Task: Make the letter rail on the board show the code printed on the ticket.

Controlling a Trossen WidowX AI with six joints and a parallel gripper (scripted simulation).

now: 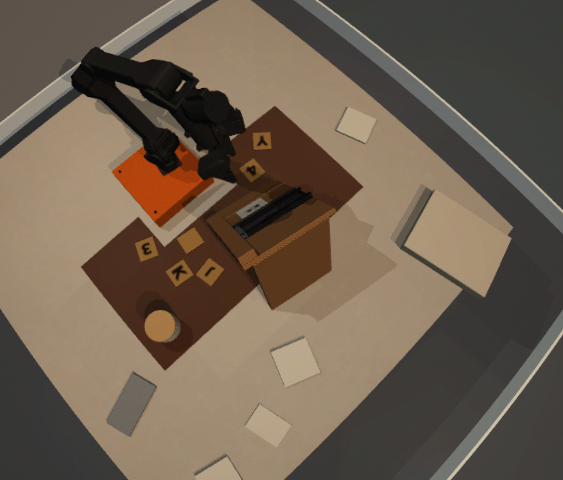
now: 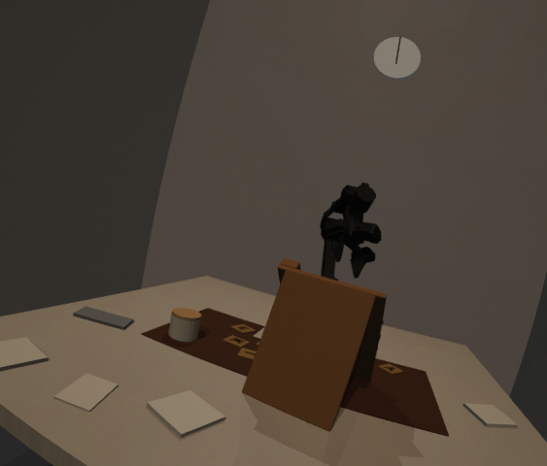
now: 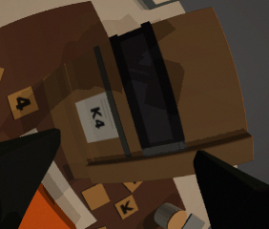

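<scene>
Now: gripper tip 90 mm past the tile marked 4, 90 mm to the right of it and 270 mm above it. Round my gripper tip: dark brown mat 20 mm behind, 90 mm to the right, 280 mm below; then pale ticket 40 mm ahead, 10 mm to the left, 190 mm below; then tile marked y 150 mm behind, 180 mm to the left, 270 mm below.
</scene>
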